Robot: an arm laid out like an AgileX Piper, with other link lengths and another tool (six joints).
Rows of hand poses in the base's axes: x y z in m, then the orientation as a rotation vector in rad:
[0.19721, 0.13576, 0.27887, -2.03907, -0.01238, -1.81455]
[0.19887, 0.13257, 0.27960, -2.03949, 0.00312, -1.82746]
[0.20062, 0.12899, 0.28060, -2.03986, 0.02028, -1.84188]
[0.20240, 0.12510, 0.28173, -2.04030, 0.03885, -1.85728]
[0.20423, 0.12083, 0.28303, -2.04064, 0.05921, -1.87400]
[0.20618, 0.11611, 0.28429, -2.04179, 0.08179, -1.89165]
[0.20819, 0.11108, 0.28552, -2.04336, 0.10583, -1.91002]
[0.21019, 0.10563, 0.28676, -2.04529, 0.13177, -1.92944]
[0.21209, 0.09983, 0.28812, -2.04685, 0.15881, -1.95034]
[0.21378, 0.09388, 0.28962, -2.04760, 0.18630, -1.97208]
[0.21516, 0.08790, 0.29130, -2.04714, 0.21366, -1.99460]
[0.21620, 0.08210, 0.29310, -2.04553, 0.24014, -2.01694]
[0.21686, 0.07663, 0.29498, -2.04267, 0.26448, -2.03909]
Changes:
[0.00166, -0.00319, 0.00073, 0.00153, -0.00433, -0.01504]
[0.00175, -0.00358, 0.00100, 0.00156, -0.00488, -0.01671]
[0.00178, -0.00389, 0.00113, 0.00160, -0.00512, -0.01803]
[0.00183, -0.00427, 0.00130, 0.00173, -0.00556, -0.01966]
[0.00195, -0.00472, 0.00126, 0.00163, -0.00530, -0.02170]
[0.00201, -0.00503, 0.00123, 0.00147, -0.00522, -0.02308]
[0.00200, -0.00545, 0.00124, 0.00134, -0.00526, -0.02484]
[0.00190, -0.00580, 0.00136, 0.00104, -0.00595, -0.02611]
[0.00169, -0.00595, 0.00150, 0.00096, -0.00662, -0.02653]
[0.00138, -0.00598, 0.00168, 0.00086, -0.00752, -0.02645]
[0.00104, -0.00580, 0.00180, 0.00088, -0.00802, -0.02550]
[0.00066, -0.00547, 0.00188, 0.00045, -0.00870, -0.02383]

